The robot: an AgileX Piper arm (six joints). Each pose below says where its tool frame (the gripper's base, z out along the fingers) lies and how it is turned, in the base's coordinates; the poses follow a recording.
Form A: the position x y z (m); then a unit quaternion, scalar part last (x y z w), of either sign.
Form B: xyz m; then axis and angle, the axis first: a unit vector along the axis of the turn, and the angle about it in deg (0 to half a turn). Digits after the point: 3 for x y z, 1 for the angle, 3 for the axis.
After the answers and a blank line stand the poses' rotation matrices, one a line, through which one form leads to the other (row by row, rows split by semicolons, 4 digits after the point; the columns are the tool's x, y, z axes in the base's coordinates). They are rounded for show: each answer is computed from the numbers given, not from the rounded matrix.
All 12 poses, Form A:
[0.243 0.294 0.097 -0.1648 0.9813 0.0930 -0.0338]
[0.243 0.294 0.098 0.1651 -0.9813 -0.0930 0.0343]
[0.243 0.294 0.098 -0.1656 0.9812 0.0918 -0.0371]
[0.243 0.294 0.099 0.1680 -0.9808 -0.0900 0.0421]
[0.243 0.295 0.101 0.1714 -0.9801 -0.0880 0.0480]
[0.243 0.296 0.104 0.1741 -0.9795 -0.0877 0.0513]
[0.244 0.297 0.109 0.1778 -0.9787 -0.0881 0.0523]
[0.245 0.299 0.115 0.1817 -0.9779 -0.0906 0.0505]
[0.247 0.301 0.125 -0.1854 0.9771 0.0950 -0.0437]
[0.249 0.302 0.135 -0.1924 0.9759 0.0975 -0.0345]
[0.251 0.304 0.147 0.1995 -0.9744 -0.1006 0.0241]
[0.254 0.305 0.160 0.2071 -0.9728 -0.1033 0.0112]
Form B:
[0.243 0.294 0.097 0.165 -0.982 -0.093 176.1]
[0.243 0.294 0.098 0.165 -0.982 -0.093 176.1]
[0.243 0.294 0.098 0.166 -0.982 -0.092 175.7]
[0.243 0.294 0.099 0.168 -0.982 -0.090 175.2]
[0.243 0.295 0.101 0.172 -0.981 -0.088 174.5]
[0.243 0.296 0.104 0.174 -0.981 -0.088 174.1]
[0.244 0.297 0.109 0.178 -0.980 -0.088 174.0]
[0.245 0.299 0.115 0.182 -0.979 -0.091 174.2]
[0.247 0.301 0.125 0.186 -0.978 -0.095 175.0]
[0.249 0.302 0.135 0.193 -0.976 -0.098 176.0]
[0.251 0.304 0.147 0.200 -0.975 -0.101 177.2]
[0.254 0.305 0.160 0.207 -0.973 -0.103 178.7]

-0.9434 -0.3172 -0.0970; -0.3298 0.9284 0.1714; 0.0357 0.1937 -0.9804
-0.9431 -0.3176 -0.0980; -0.3304 0.9282 0.1712; 0.0366 0.1938 -0.9803
-0.9424 -0.3182 -0.1032; -0.3318 0.9283 0.1679; 0.0424 0.1924 -0.9804
-0.9400 -0.3219 -0.1128; -0.3371 0.9274 0.1624; 0.0523 0.1907 -0.9803
-0.9366 -0.3275 -0.1243; -0.3444 0.9258 0.1560; 0.0639 0.1889 -0.9799
-0.9341 -0.3320 -0.1310; -0.3500 0.9240 0.1539; 0.0700 0.1897 -0.9794
-0.9313 -0.3388 -0.1337; -0.3573 0.9212 0.1539; 0.0710 0.1911 -0.9790
-0.9289 -0.3462 -0.1317; -0.3645 0.9176 0.1588; 0.0658 0.1955 -0.9785
-0.9274 -0.3540 -0.1206; -0.3706 0.9132 0.1694; 0.0502 0.2018 -0.9781
-0.9236 -0.3688 -0.1048; -0.3822 0.9070 0.1770; 0.0298 0.2036 -0.9786
-0.9192 -0.3840 -0.0871; -0.3937 0.9002 0.1864; 0.0068 0.2057 -0.9786
-0.9140 -0.4006 -0.0646; -0.4052 0.8929 0.1963; -0.0210 0.2056 -0.9784

